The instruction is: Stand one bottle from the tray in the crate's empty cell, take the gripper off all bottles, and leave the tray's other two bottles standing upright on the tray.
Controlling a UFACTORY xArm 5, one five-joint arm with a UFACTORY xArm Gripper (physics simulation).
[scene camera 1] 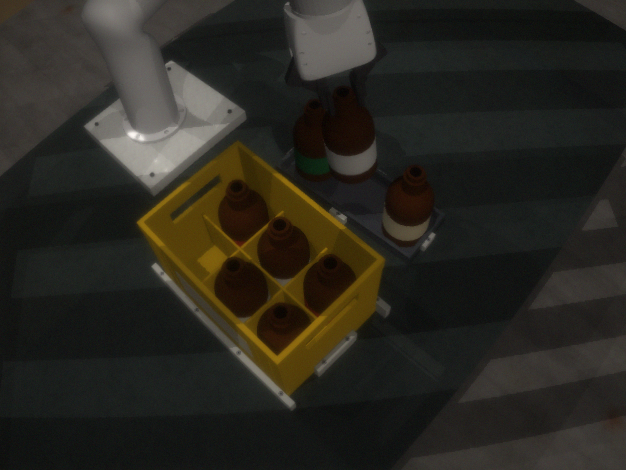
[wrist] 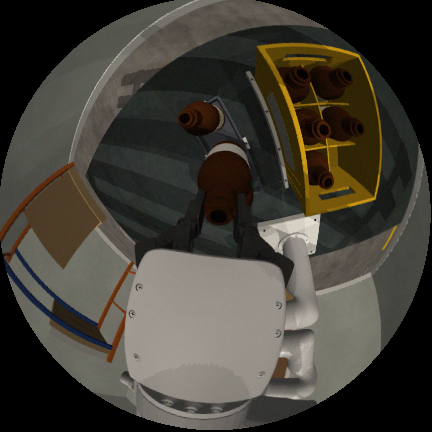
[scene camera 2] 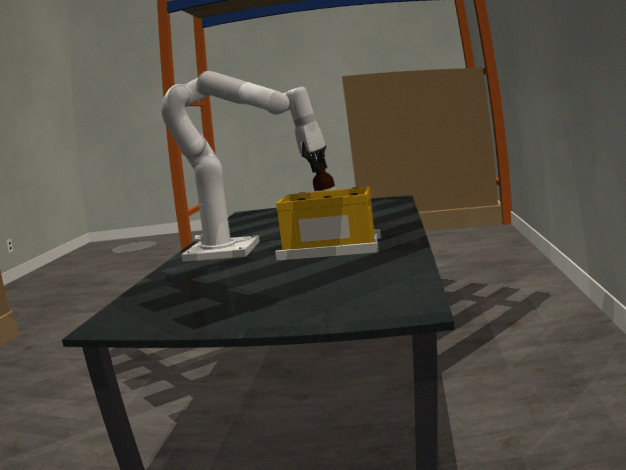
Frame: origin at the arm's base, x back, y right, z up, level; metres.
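Where they show: gripper, between the fingertips: (scene camera 1: 344, 104) (wrist: 220, 200) (scene camera 2: 320, 170); arm's base, origin of its link: (scene camera 1: 154, 118) (wrist: 292, 243) (scene camera 2: 217, 245).
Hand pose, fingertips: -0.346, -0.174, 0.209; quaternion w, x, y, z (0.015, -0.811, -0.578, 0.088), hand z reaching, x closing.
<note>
Things, the pixels of their top centre, and the offset from my fingertips, as dx, dy, dz.
- white-labelled brown bottle, centre of its top: (wrist: 210, 211) (scene camera 1: 349, 93) (scene camera 2: 321, 162) -0.006, -0.003, +0.026
- green-labelled bottle, centre of its top: (scene camera 1: 314, 104) +0.080, -0.007, -0.075
- cream-labelled bottle, centre of its top: (scene camera 1: 415, 171) (wrist: 183, 118) -0.105, -0.045, -0.075
- tray, centre of its top: (scene camera 1: 358, 188) (wrist: 225, 151) -0.013, -0.024, -0.209
- yellow crate, centre of its top: (scene camera 1: 254, 239) (wrist: 348, 130) (scene camera 2: 324, 194) -0.067, +0.196, -0.060
My gripper (scene camera 1: 344, 96) (scene camera 2: 320, 166) (wrist: 220, 200) is shut on the neck of the white-labelled brown bottle (scene camera 1: 349, 134) (scene camera 2: 323, 180) (wrist: 224, 177) and holds it raised, above the crate's rim height in scene camera 2. The green-labelled bottle (scene camera 1: 309, 139) stands on the tray behind it, partly hidden in scene camera 1. The cream-labelled bottle (scene camera 1: 408, 204) (wrist: 202, 118) stands upright at the tray's other end. The tray (scene camera 1: 376, 232) (wrist: 231, 123) lies beside the yellow crate (scene camera 1: 328, 349) (scene camera 2: 361, 217) (wrist: 341, 202). Bottles fill several crate cells; the empty cell is the left corner one in scene camera 1.
The arm's white base plate (scene camera 1: 202, 146) (scene camera 2: 242, 248) (wrist: 310, 227) stands near the crate's left end in scene camera 2. White rails (scene camera 1: 222, 333) (scene camera 2: 328, 250) (wrist: 267, 127) run along the crate's foot. The crate's walls and dividers rise around the cells.
</note>
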